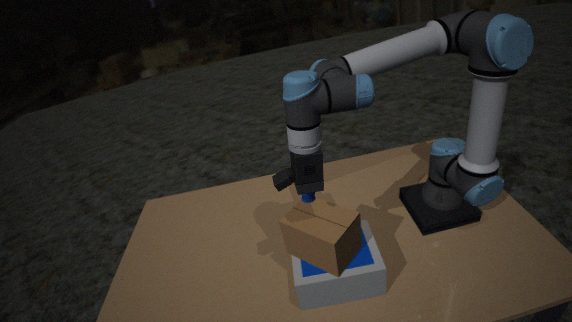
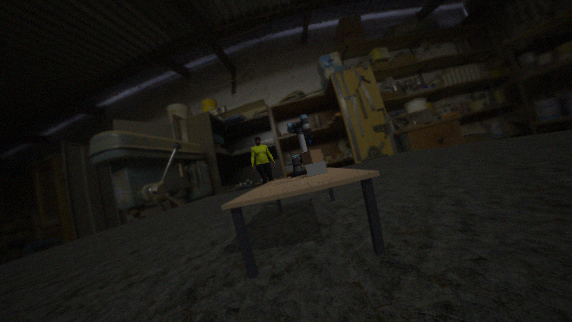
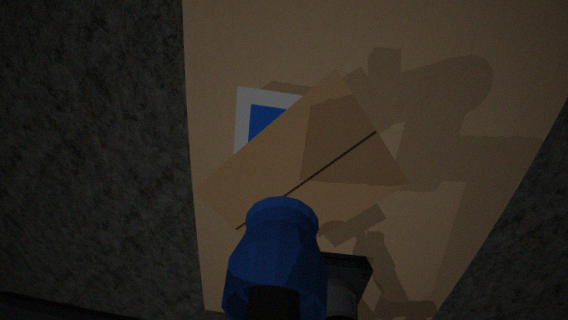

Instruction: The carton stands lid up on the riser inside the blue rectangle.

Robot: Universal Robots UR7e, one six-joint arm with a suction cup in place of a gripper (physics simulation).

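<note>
The brown carton rests on the grey-white riser with its lid seam facing up. It is turned at an angle to the blue rectangle, and its near corner reaches over the white rim. Blue shows on both sides of it. My suction cup hangs just above the lid's back corner and holds nothing.
The riser stands on a wooden table. The arm's black base is at the table's back right. A person in yellow stands by shelves far behind the table.
</note>
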